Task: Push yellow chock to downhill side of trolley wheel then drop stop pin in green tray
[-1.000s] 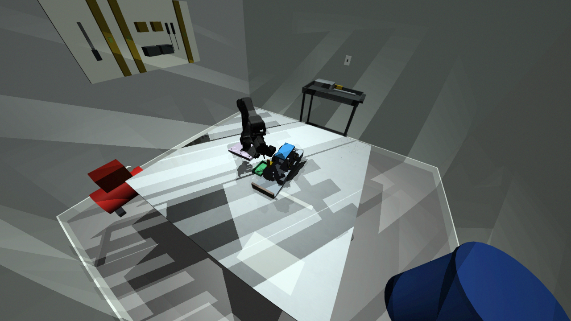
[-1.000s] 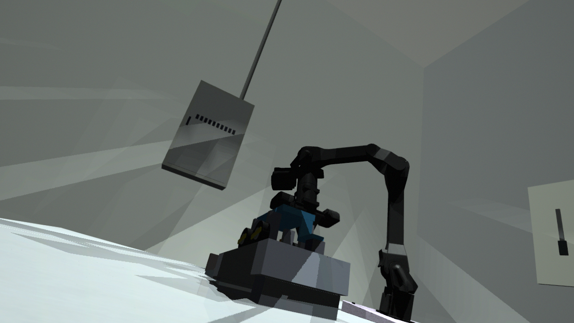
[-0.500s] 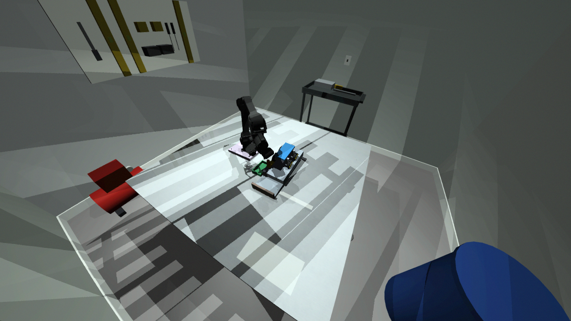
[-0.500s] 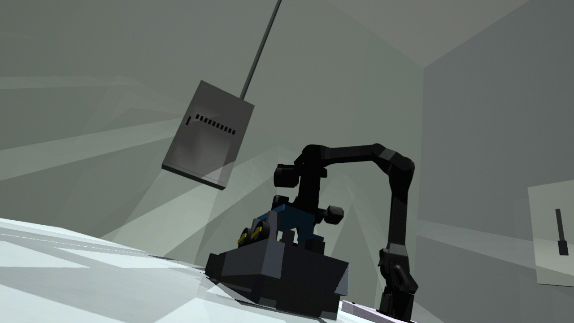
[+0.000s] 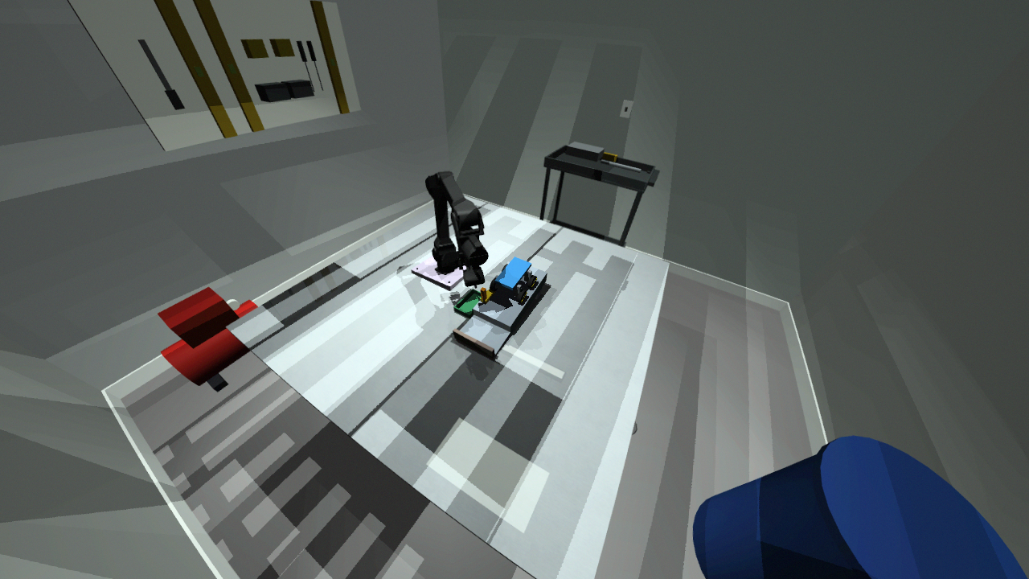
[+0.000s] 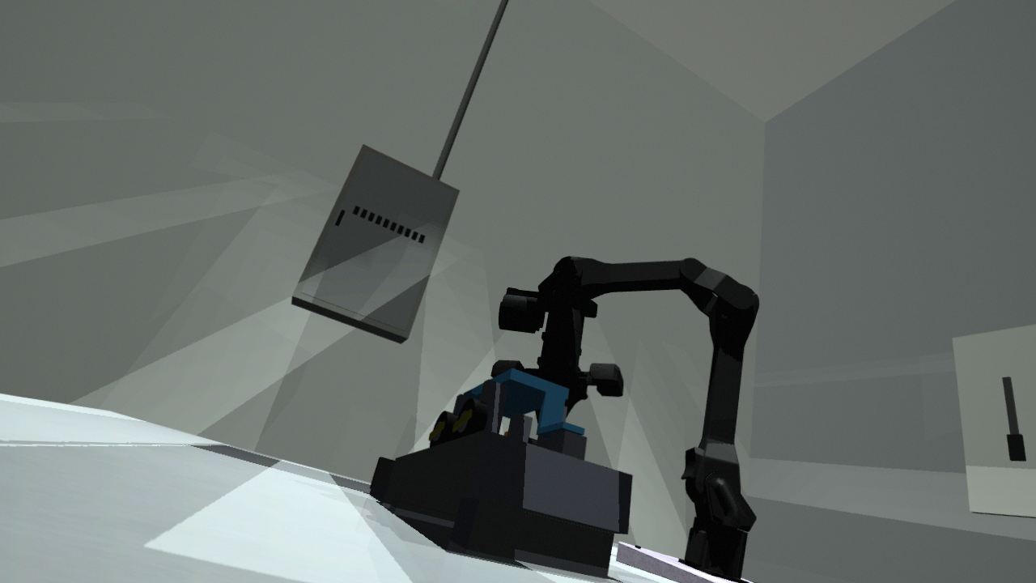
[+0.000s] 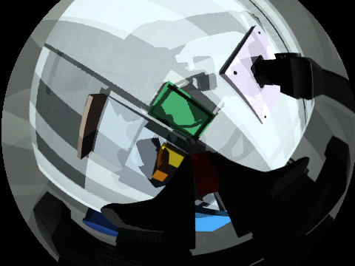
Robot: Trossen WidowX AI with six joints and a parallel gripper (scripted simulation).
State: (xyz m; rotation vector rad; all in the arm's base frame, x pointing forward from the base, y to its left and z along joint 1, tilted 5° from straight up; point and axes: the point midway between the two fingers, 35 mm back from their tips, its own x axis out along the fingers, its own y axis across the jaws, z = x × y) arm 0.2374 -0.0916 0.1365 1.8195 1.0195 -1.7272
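Now: gripper tip right at the stop pin. From my gripper tip the other things lie so: green tray 140 mm below, 20 mm behind; then grey ramp 100 mm to the left, 100 mm ahead, 90 mm below; then blue trolley 110 mm to the left, 100 mm ahead, 20 mm below.
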